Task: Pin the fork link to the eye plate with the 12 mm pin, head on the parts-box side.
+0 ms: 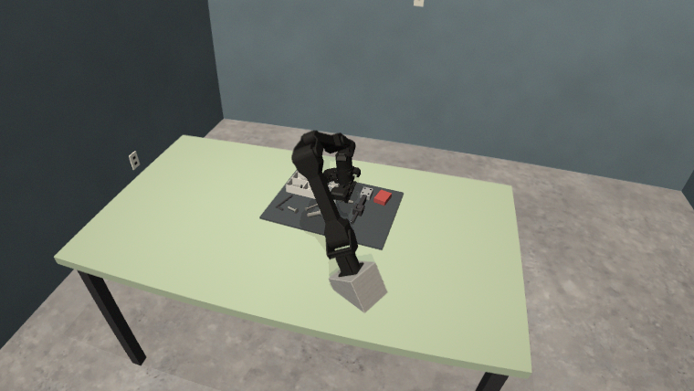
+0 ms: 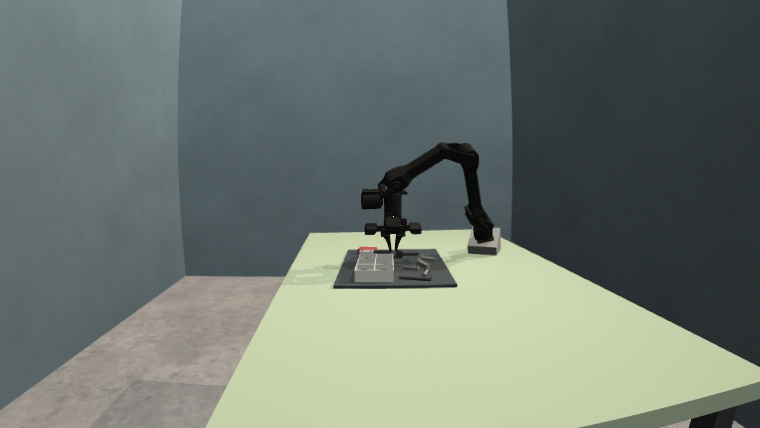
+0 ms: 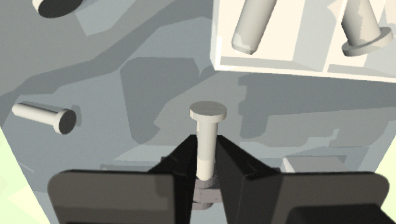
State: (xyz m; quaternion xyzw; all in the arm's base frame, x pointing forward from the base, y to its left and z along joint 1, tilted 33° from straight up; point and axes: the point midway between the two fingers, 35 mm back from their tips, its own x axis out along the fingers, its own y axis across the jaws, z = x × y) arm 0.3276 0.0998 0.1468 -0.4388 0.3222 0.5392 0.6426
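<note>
The eye plate is 2 cm ahead of my hand, 5 cm to the right of it and 5 cm below it. Round my hand: red block (10 cm ahead, 11 cm to the right, 5 cm below); white parts box (5 cm ahead, 15 cm to the left, 5 cm below); mat (5 cm to the left, 7 cm below).
</note>
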